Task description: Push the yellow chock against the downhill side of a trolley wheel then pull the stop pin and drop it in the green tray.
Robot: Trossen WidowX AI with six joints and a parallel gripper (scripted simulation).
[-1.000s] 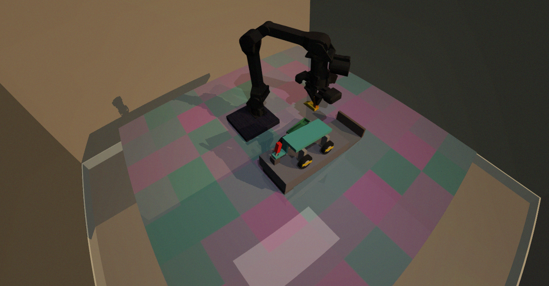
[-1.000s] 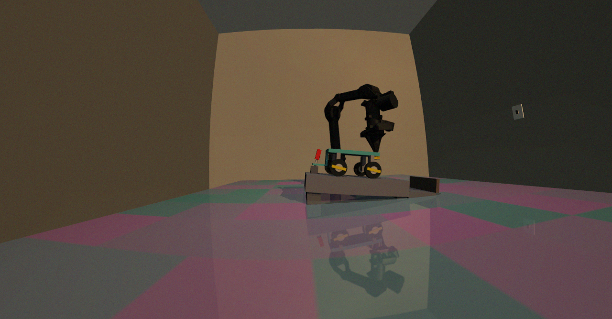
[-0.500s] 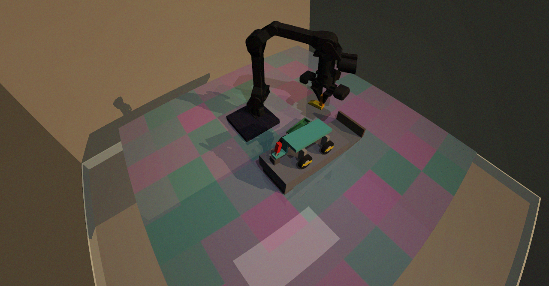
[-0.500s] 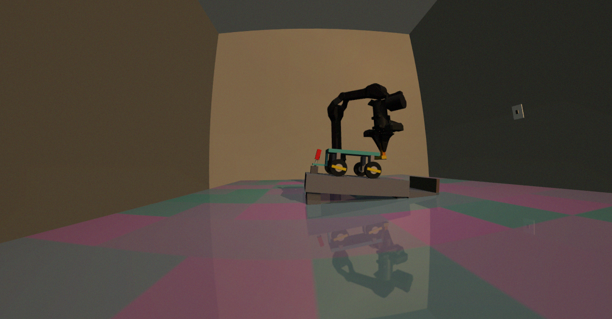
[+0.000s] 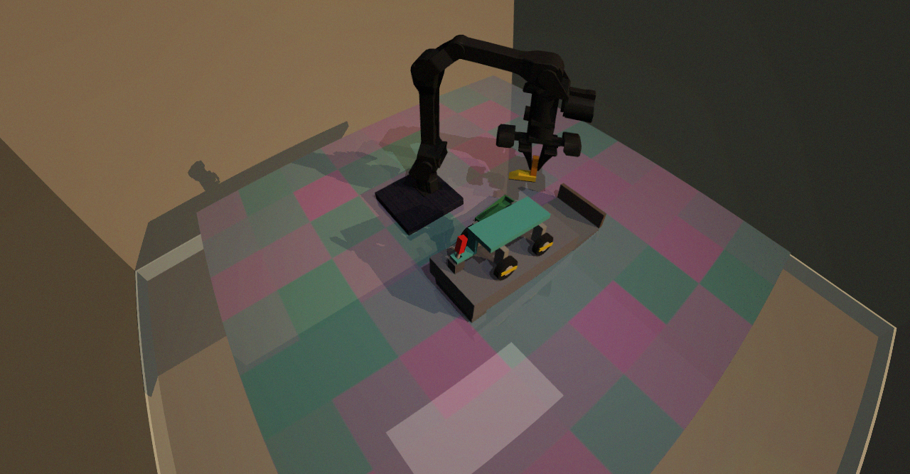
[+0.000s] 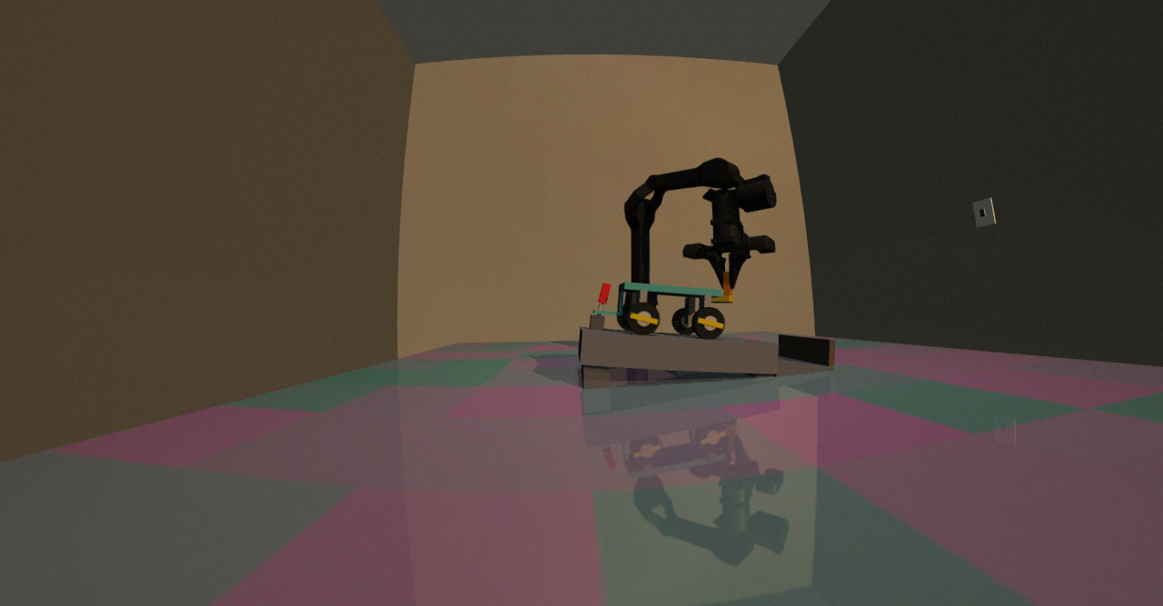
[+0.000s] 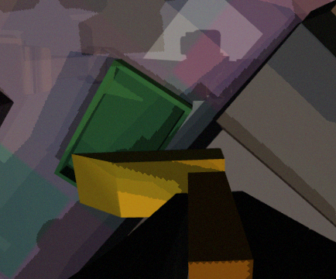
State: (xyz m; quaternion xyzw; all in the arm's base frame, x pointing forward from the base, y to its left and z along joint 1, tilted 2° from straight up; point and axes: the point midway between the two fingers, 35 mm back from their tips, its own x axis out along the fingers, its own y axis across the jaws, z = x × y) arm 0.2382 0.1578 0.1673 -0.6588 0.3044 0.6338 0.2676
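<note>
Right now my gripper tip is 20 mm to the left of the yellow chock, 20 mm past it and 10 mm above it. The rest, counted from my gripper tip: trolley 160 mm to the right, 80 mm ahead, 40 mm below; dark end wall 120 mm below, 110 mm to the left, 90 mm ahead; green tray 160 mm below, 60 mm to the right, 40 mm behind.
</note>
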